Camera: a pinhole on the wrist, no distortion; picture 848 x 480 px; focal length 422.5 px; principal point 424.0 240.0 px. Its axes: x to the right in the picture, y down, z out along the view. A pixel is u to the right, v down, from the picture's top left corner.
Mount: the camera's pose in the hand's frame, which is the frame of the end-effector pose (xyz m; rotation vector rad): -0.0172 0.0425 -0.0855 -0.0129 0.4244 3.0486
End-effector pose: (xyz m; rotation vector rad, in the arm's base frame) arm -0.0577 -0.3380 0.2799 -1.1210 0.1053 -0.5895
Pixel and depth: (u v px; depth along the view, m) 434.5 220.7 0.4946
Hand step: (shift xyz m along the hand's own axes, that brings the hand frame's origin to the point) -0.0278 0.2000 0.3839
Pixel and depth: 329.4 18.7 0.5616
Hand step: 0.1274 0.4705 0.3767
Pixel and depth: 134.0 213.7 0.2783
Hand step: 0.1747 0.1233 0.1808
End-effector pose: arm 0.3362 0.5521 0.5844 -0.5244 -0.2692 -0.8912
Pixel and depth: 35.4 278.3 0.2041
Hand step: 0.1690 0.0689 0.1191
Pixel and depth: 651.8 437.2 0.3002
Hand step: -0.1876 0.0000 0.2387
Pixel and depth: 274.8 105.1 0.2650
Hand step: 0.0817 0.1903 0.1480
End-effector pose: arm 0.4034 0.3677 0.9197 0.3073 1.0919 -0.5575
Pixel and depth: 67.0 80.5 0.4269
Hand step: 0.3533 0.2915 0.2874
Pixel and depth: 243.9 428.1 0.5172
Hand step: 0.1883 -0.0509 0.4786
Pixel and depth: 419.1 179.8 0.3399
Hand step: -0.0100 0.1816 0.2283
